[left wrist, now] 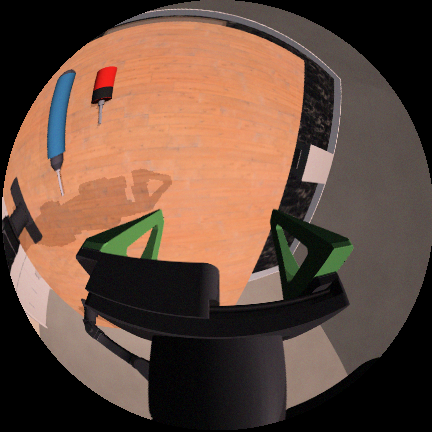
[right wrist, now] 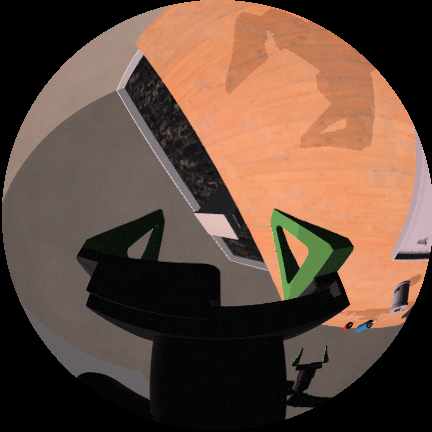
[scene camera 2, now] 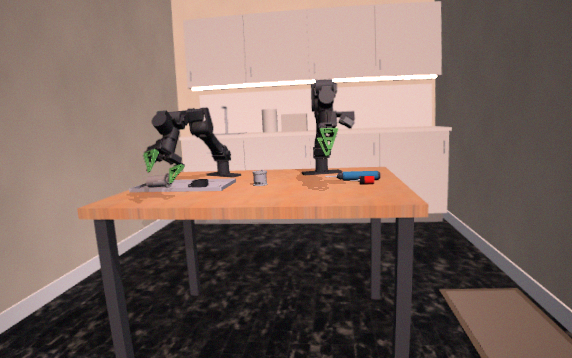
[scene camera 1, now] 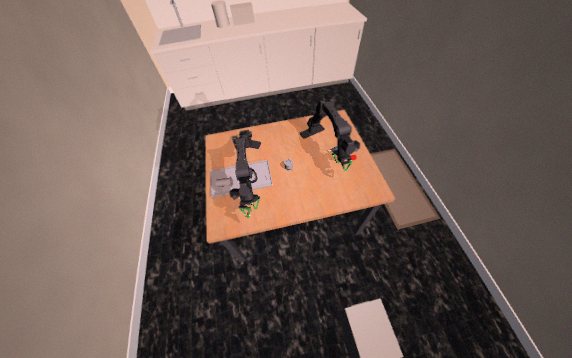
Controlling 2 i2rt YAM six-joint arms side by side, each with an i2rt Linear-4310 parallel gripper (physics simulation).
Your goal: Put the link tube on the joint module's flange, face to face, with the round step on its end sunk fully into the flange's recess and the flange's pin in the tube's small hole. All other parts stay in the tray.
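Note:
The link tube, a grey cylinder, lies on its side in the tray, at its left end in both scene views. The joint module, a short grey cylinder, stands upright on the table, apart from the tray. Its recess and pin are too small to make out. My right gripper is open and empty, tilted above the table near the tray's front side. My left gripper is open and empty above the table at the right.
A black curved part lies in the tray. A blue screwdriver and a short red screwdriver lie on the table near my left arm. The right arm reaches over the tray.

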